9 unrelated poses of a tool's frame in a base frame.
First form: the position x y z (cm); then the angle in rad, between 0 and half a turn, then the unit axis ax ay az.
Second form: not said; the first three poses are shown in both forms.
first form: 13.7 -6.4 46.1 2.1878 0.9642 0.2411 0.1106
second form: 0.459 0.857 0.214 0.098 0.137 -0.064 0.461
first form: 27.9 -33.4 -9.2 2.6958 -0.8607 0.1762 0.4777
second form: 0.221 -0.839 0.172 0.466 0.279 -0.334 -0.092
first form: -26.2 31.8 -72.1 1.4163 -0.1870 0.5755 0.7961
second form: 0.760 -0.122 0.374 0.518 -0.262 0.318 -0.721
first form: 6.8 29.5 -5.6 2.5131 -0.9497 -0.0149 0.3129
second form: 0.309 -0.903 -0.014 0.298 0.068 0.295 -0.056
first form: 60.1 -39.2 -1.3 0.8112 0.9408 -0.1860 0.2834
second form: 0.919 0.371 -0.073 0.112 0.601 -0.392 -0.013
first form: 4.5 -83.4 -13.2 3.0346 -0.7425 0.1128 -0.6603
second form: 0.053 -0.741 0.113 -0.659 0.045 -0.834 -0.132
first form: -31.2 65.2 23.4 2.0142 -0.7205 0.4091 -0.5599
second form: 0.534 -0.609 0.346 -0.473 -0.312 0.652 0.234
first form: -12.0 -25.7 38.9 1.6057 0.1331 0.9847 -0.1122
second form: 0.695 0.096 0.708 -0.081 -0.120 -0.257 0.389
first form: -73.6 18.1 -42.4 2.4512 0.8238 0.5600 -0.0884
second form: 0.338 0.775 0.527 -0.083 -0.736 0.181 -0.424
